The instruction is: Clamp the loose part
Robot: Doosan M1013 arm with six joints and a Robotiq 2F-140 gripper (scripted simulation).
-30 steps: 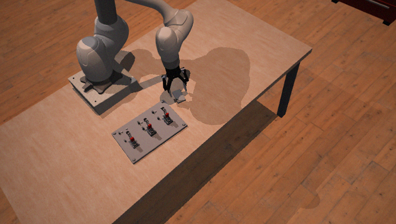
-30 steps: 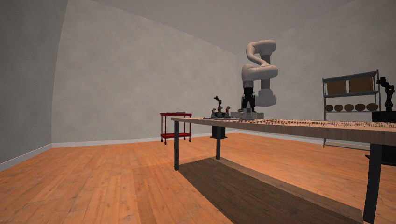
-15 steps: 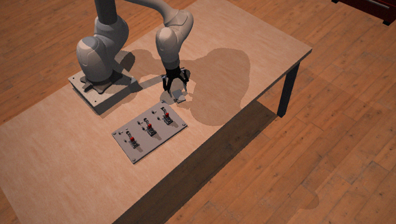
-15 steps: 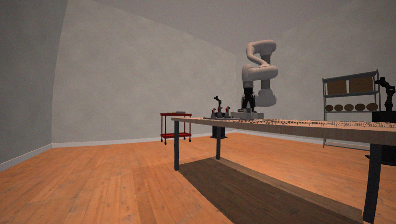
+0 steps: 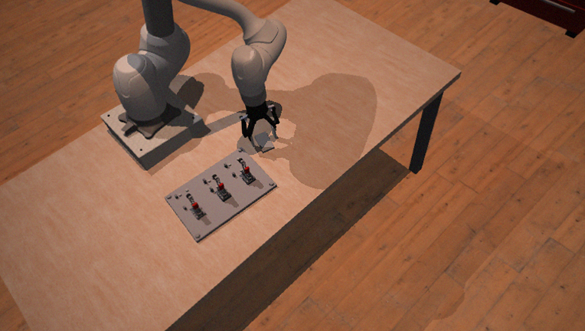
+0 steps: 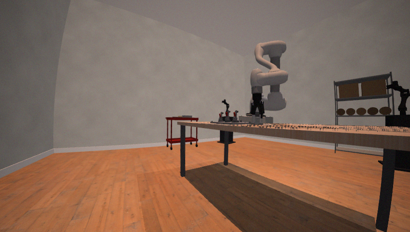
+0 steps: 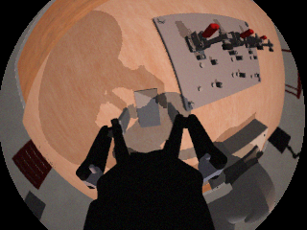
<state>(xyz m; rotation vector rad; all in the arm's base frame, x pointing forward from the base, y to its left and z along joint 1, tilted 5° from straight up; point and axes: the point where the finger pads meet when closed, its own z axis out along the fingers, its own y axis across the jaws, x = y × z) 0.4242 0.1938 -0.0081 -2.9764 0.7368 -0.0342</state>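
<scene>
Now: the grey plate part 40 mm below my hand. Round my hand: fixture: 10 mm ahead, 270 mm to the right, 40 mm below.
</scene>
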